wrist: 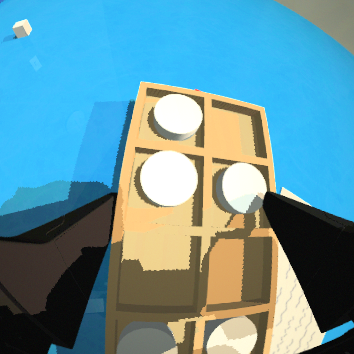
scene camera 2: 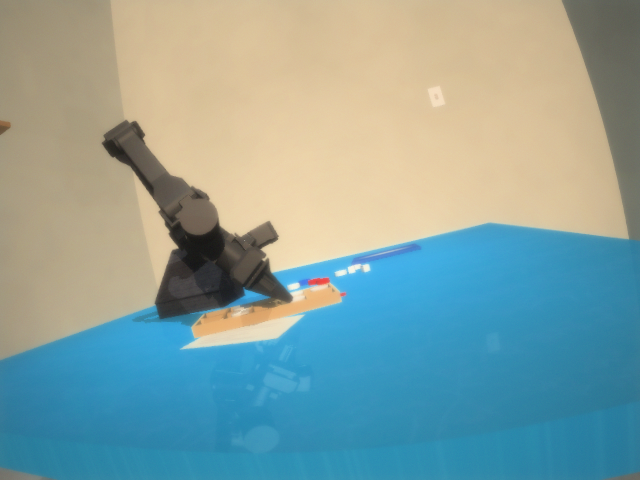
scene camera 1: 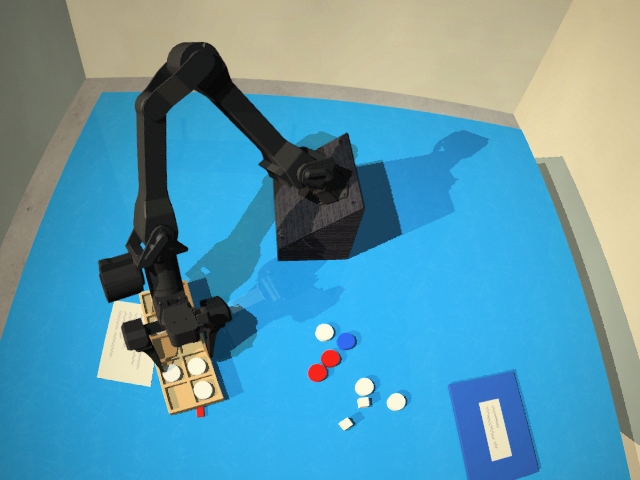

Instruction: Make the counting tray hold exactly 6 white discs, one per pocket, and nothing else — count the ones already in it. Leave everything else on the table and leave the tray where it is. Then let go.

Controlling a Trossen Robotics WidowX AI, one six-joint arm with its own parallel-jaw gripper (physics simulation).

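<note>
The wooden tray (scene camera 1: 217, 379) (scene camera 2: 232, 321) (wrist: 207, 135) has two columns of pockets. At its far end in the wrist view are three white discs: one (scene camera 1: 203, 390) (wrist: 178, 115) in the end row, and a pair, one (scene camera 1: 196, 366) (wrist: 168, 178) and another (scene camera 1: 171, 372) (wrist: 243, 187). The end row's other pocket and both middle-row pockets are empty. Two more discs (wrist: 147, 340) (wrist: 231, 337) show below. The gripper hides part of the tray. My gripper (scene camera 1: 188, 362) (wrist: 193, 199) is open and empty, its fingers spread across the tray's width. White discs (scene camera 1: 324, 332) (scene camera 1: 364, 386) (scene camera 1: 396, 401) lie on the table.
Two red discs (scene camera 1: 330, 358) (scene camera 1: 317, 372), a blue disc (scene camera 1: 346, 341) and two white cubes (scene camera 1: 364, 402) (scene camera 1: 345, 423) lie right of the tray. A red block (scene camera 1: 200, 411) is at its end. A paper sheet (scene camera 1: 116, 351) lies left; a blue book (scene camera 1: 465, 423) lies far right.
</note>
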